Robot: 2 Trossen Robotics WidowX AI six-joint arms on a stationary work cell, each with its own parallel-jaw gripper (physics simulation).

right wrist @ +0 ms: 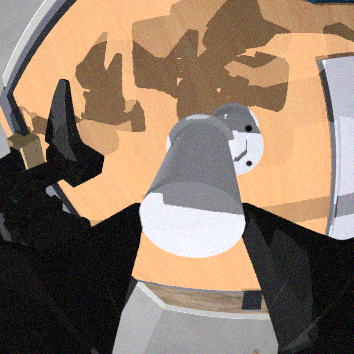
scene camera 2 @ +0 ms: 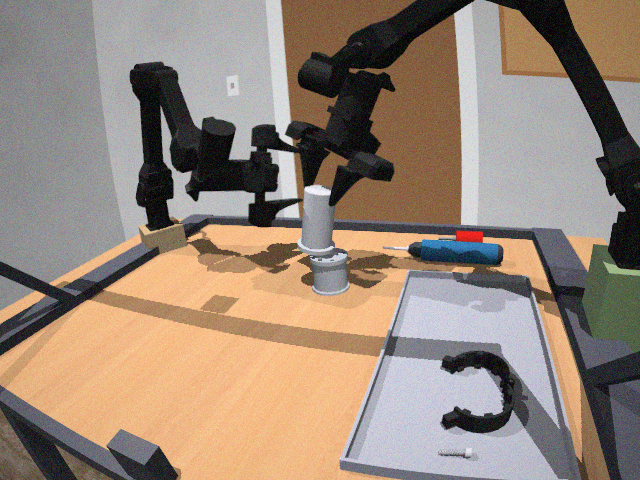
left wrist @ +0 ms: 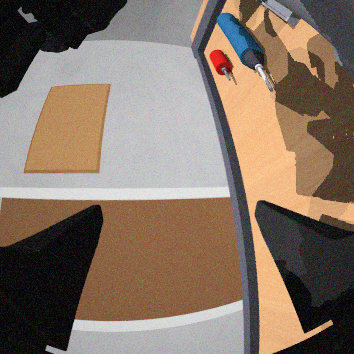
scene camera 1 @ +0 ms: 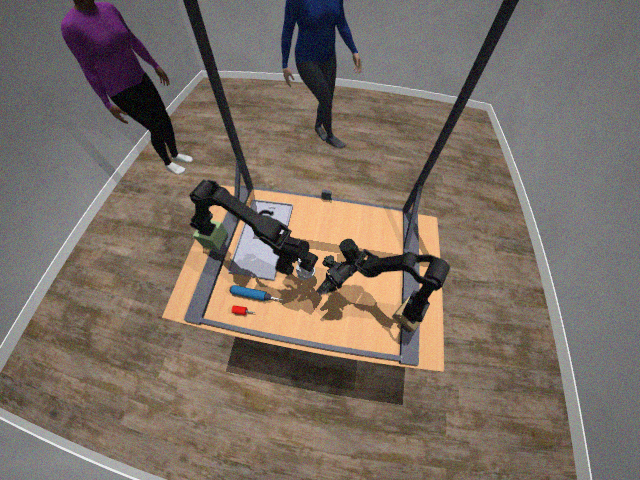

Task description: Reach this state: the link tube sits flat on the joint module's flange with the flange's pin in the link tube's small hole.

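Seen in the pictures: left gripper, between the fingertips: point(right wrist: 13, 80) point(left wrist: 180, 211) point(scene camera 1: 317, 293); right gripper, between the fingertips: point(right wrist: 191, 210) point(scene camera 2: 318, 198); left arm's base, origin of its link: point(right wrist: 17, 159) point(scene camera 2: 159, 225) point(scene camera 1: 412, 313); right arm's base, origin of its link: point(scene camera 2: 634, 260) point(scene camera 1: 207, 228).
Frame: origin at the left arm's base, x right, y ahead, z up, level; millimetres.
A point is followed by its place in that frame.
Observation:
The link tube point(scene camera 2: 316, 216) @(x -162, y 461, z 75 mm) is a pale grey cylinder with a wider collar at its lower end, and it stands upright. My right gripper point(scene camera 2: 321, 191) @(x -179, y 445, z 99 mm) is shut on its upper part. The tube's collar hangs just over the grey joint module point(scene camera 2: 329, 273) @(x -164, y 482, z -16 mm), shifted a little to the left; I cannot tell if they touch. In the right wrist view the tube point(right wrist: 197, 182) @(x -207, y 444, z 110 mm) covers most of the module's flange point(right wrist: 246, 140), which shows two dark holes at the right. My left gripper point(scene camera 2: 276, 175) is open and empty, in the air to the left of the tube.
A grey tray point(scene camera 2: 465, 361) @(x -161, y 759, z -41 mm) at the right holds a black clamp point(scene camera 2: 483, 392) @(x -140, y 804, z -51 mm) and a small screw point(scene camera 2: 457, 452) @(x -48, y 841, z -45 mm). A blue screwdriver point(scene camera 2: 454, 251) @(x -396, y 556, z -26 mm) and a red bit holder point(scene camera 2: 469, 235) @(x -485, y 530, z -25 mm) lie behind it. A raised dark frame edges the table. Two people walk on the floor beyond the table.

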